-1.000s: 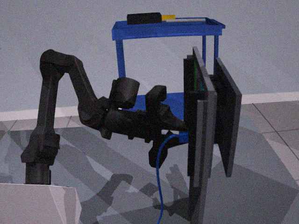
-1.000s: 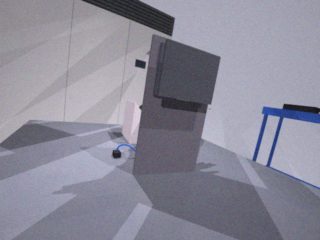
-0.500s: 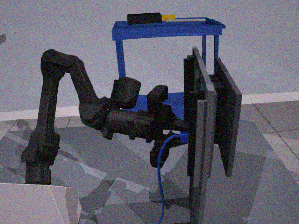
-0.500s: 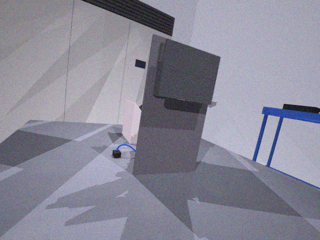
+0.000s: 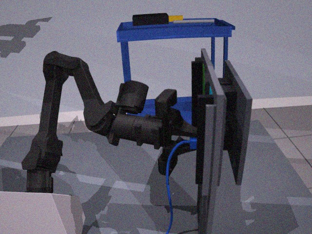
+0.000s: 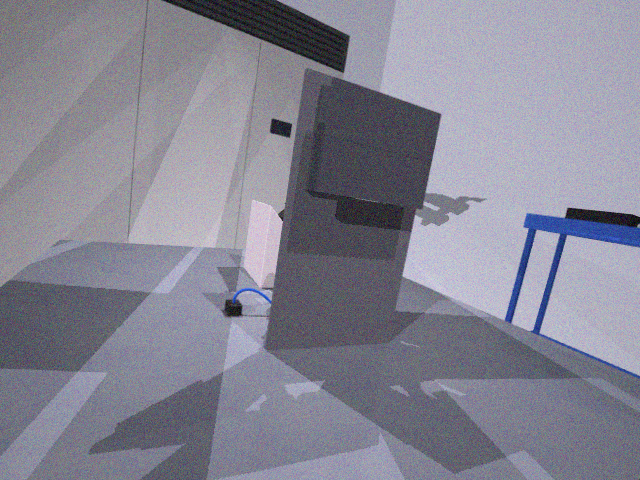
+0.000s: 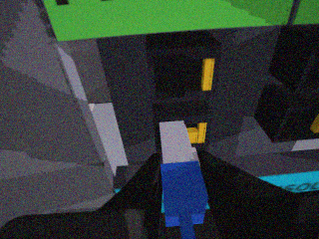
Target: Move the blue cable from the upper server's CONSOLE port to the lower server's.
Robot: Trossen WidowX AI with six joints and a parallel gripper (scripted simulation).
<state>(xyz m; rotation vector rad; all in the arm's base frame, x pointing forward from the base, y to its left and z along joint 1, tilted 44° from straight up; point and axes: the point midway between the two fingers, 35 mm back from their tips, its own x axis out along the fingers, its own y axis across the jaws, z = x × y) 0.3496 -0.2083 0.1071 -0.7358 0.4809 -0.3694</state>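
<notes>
Now: the blue plug right at my gripper tip. Also, from my gripper tip: black block (340 mm below, 200 mm behind, 120 mm to the right).
</notes>
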